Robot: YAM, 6 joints.
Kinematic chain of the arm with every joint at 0, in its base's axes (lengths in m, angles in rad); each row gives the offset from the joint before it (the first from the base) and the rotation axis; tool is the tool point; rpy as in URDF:
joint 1: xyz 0 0 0.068 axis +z
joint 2: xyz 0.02 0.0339 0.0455 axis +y
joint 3: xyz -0.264 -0.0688 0 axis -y
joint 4: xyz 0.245 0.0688 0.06 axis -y
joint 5: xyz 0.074 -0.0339 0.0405 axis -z
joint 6: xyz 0.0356 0 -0.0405 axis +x
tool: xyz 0 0 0 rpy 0 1.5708 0
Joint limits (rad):
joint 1: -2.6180..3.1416
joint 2: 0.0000..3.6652
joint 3: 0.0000..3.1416
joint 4: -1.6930..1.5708
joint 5: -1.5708..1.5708
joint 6: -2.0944..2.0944
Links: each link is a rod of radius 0.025 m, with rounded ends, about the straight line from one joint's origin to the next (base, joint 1, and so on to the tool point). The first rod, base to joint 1, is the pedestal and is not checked.
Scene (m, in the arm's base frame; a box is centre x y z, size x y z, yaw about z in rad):
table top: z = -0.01
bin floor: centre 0.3 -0.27 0 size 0.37 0.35 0.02 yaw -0.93
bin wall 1: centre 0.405 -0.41 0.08 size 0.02 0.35 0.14 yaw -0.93
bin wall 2: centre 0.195 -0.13 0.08 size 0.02 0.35 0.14 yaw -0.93
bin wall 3: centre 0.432 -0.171 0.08 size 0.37 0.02 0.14 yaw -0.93
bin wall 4: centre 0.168 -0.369 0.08 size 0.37 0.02 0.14 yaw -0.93
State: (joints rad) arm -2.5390 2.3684 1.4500 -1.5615 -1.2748 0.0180
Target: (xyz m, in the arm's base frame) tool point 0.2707 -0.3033 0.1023
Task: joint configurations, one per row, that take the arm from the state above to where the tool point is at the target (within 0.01 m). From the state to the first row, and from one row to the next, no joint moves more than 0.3 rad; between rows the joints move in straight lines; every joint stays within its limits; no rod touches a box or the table.
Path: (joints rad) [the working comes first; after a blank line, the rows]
Joints at the target: -0.9274 2.4398 1.7423 -1.4212 -1.3354 0.0180
Straight joint move there: touches bin wall 4.

1: -2.2705 2.3294 1.5258 -1.5416 -1.2890 0.0180
2: -2.0020 2.2903 1.6016 -1.5217 -1.3031 0.0180
3: -1.7334 2.2513 1.6775 -1.5017 -1.3173 0.0180
4: -1.4649 2.2122 1.7533 -1.4818 -1.3315 0.0180
5: -1.1964 2.1732 1.8291 -1.4619 -1.3456 0.0180
6: -0.9279 2.1341 1.9049 -1.4420 -1.3598 0.0180
7: -0.9276 2.2870 1.8236 -1.4316 -1.3476 0.0180
8: -0.9274 2.4398 1.7423 -1.4212 -1.3354 0.0180

